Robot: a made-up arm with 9 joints.
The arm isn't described. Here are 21 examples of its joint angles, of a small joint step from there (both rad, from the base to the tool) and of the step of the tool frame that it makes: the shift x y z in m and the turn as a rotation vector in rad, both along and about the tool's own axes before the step.
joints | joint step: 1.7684 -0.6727 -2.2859 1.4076 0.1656 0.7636 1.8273 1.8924 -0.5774 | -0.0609 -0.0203 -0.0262 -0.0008 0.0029 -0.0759 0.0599 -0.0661 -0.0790
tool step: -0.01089 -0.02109 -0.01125 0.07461 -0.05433 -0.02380
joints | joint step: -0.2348 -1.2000 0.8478 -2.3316 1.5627 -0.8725 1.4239 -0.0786 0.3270 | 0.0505 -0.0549 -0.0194 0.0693 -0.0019 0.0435 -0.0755 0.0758 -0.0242
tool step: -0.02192 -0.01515 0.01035 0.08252 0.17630 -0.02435
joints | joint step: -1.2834 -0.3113 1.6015 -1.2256 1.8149 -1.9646 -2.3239 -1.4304 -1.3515 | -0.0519 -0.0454 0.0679 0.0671 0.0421 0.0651 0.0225 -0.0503 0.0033
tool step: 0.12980 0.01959 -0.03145 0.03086 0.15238 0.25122
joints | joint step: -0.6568 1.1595 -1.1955 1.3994 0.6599 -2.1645 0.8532 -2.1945 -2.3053 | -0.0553 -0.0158 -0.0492 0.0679 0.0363 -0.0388 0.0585 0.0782 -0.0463
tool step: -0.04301 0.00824 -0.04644 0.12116 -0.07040 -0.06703
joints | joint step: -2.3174 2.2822 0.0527 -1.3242 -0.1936 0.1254 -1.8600 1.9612 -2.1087 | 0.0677 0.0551 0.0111 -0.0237 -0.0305 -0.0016 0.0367 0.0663 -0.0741
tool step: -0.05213 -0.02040 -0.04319 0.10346 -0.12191 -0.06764
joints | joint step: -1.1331 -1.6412 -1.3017 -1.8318 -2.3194 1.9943 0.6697 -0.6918 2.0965 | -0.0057 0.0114 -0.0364 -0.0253 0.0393 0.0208 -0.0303 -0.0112 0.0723
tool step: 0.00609 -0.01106 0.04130 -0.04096 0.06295 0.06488
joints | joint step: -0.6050 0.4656 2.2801 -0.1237 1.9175 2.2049 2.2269 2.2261 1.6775 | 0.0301 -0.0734 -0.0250 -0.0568 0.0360 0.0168 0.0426 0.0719 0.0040
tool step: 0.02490 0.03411 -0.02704 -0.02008 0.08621 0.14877
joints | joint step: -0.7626 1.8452 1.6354 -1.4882 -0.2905 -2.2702 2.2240 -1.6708 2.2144 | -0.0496 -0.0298 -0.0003 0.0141 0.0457 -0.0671 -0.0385 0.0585 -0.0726
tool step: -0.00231 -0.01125 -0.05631 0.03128 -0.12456 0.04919
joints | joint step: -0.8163 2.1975 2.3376 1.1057 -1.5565 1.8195 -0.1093 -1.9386 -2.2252 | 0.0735 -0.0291 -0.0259 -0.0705 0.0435 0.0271 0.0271 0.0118 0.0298
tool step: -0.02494 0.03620 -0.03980 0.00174 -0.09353 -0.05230
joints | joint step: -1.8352 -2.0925 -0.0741 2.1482 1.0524 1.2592 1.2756 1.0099 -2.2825 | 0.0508 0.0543 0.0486 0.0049 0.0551 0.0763 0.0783 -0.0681 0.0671
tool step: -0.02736 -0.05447 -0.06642 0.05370 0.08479 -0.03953
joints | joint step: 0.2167 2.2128 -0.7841 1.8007 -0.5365 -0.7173 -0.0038 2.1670 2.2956 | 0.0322 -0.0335 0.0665 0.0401 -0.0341 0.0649 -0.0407 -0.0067 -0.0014
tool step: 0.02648 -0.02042 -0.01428 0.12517 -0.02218 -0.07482
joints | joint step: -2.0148 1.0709 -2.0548 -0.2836 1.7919 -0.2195 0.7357 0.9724 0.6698 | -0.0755 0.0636 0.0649 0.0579 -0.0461 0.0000 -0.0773 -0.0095 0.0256
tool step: -0.03261 0.01127 -0.02577 0.17365 0.05749 0.08636
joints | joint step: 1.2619 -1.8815 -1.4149 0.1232 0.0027 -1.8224 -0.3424 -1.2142 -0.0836 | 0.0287 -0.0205 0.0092 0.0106 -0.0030 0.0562 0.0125 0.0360 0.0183
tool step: 0.01420 0.00283 0.01660 -0.00462 0.05315 0.03671
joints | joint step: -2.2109 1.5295 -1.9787 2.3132 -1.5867 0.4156 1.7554 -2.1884 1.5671 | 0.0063 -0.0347 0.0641 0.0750 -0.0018 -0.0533 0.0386 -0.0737 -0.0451
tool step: -0.03369 -0.05111 -0.11115 0.21899 -0.10240 -0.02714
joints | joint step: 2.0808 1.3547 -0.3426 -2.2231 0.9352 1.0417 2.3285 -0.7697 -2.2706 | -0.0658 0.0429 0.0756 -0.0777 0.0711 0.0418 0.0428 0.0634 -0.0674
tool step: -0.01521 -0.00153 0.00073 0.01692 -0.07823 0.00163
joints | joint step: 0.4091 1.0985 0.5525 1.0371 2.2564 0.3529 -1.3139 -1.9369 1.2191 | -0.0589 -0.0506 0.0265 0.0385 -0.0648 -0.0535 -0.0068 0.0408 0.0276
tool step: 0.00489 0.04042 -0.02404 0.07848 0.10335 0.08020
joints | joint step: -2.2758 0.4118 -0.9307 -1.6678 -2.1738 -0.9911 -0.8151 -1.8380 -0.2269 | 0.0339 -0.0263 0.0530 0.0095 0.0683 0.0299 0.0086 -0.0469 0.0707
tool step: -0.01823 -0.01609 -0.01773 -0.00317 -0.08659 0.02091
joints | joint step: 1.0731 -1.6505 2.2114 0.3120 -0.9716 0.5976 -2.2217 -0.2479 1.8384 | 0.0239 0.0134 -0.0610 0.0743 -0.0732 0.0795 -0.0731 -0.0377 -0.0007
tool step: -0.01592 0.00122 -0.00059 -0.09079 0.04245 -0.03777
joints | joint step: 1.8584 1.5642 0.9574 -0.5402 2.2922 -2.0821 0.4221 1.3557 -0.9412 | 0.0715 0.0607 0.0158 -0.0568 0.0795 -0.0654 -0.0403 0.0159 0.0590
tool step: 0.06532 0.01707 0.06752 -0.15795 -0.03223 0.12731
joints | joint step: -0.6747 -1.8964 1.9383 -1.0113 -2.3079 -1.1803 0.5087 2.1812 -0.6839 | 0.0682 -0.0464 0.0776 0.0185 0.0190 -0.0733 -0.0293 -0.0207 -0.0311
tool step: 0.08016 0.02728 -0.02186 0.09223 -0.15292 0.15224
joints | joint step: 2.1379 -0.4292 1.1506 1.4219 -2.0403 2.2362 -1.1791 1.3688 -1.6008 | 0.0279 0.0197 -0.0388 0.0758 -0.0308 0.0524 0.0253 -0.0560 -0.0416
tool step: 0.00447 0.00021 0.00590 0.00657 -0.04107 0.05648
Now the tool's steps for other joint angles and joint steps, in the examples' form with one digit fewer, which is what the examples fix.
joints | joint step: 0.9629 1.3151 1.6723 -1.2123 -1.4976 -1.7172 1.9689 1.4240 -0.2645 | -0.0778 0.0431 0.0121 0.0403 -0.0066 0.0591 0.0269 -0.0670 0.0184
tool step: 0.0576 0.0033 0.0408 0.0034 0.0181 0.0206
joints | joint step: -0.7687 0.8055 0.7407 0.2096 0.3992 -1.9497 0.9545 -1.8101 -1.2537 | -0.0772 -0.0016 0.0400 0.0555 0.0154 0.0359 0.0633 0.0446 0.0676
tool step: -0.1443 0.0028 -0.0167 0.0098 0.0109 -0.2277
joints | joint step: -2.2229 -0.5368 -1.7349 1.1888 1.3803 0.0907 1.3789 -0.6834 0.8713 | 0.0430 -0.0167 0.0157 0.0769 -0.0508 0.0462 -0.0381 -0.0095 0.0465
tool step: -0.0046 0.0257 0.0391 -0.0066 0.0597 -0.1174
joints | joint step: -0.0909 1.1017 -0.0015 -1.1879 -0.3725 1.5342 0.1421 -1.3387 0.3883 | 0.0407 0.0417 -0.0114 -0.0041 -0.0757 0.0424 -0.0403 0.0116 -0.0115
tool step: 0.0091 -0.0172 0.0120 0.0716 0.1005 0.0526
